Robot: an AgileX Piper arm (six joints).
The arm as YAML. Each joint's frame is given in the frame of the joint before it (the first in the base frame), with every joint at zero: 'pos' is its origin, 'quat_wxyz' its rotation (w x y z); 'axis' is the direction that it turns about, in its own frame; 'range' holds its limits. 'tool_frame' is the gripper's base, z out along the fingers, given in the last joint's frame.
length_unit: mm
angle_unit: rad
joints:
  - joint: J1
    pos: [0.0, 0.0, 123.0]
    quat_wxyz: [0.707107, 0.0, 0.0, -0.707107]
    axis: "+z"
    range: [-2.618, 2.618]
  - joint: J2
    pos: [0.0, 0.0, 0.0]
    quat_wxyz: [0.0, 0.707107, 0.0, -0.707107]
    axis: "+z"
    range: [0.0, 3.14]
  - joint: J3
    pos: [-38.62, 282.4, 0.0]
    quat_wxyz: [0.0, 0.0, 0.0, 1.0]
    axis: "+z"
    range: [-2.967, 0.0]
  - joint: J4
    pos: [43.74, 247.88, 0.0]
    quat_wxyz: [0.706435, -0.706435, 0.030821, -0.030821]
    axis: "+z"
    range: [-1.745, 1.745]
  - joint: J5
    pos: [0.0, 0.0, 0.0]
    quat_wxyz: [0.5, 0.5, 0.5, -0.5]
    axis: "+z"
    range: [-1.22, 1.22]
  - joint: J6
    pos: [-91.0, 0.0, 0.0]
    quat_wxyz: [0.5, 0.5, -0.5, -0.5]
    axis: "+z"
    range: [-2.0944, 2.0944]
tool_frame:
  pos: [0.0, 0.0, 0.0]
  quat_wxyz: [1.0, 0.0, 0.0, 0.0]
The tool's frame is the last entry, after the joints.
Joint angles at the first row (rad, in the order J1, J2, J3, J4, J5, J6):
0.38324 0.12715 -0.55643 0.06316 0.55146 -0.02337
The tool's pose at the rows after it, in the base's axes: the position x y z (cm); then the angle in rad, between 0 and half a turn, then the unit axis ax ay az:
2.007, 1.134, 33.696, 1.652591, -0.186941, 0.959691, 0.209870
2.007, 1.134, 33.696, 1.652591, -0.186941, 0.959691, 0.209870
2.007, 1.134, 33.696, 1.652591, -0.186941, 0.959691, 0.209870
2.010, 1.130, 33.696, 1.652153, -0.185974, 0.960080, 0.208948
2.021, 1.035, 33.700, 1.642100, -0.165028, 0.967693, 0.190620
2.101, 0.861, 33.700, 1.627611, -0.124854, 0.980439, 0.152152
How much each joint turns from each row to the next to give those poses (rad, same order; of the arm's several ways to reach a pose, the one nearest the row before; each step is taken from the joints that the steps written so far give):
-0.00004 -0.00002 0.00000 0.00009 0.00001 -0.00008
0.00000 0.00000 0.00000 0.00000 0.00000 0.00000
0.00000 0.00000 0.00000 0.00000 0.00000 0.00000
-0.00209 0.00003 0.00001 -0.00001 -0.00003 0.00001
-0.04422 -0.00171 0.00001 0.00157 0.00000 0.00013
-0.08454 0.00000 0.00000 0.00008 0.00001 -0.00007

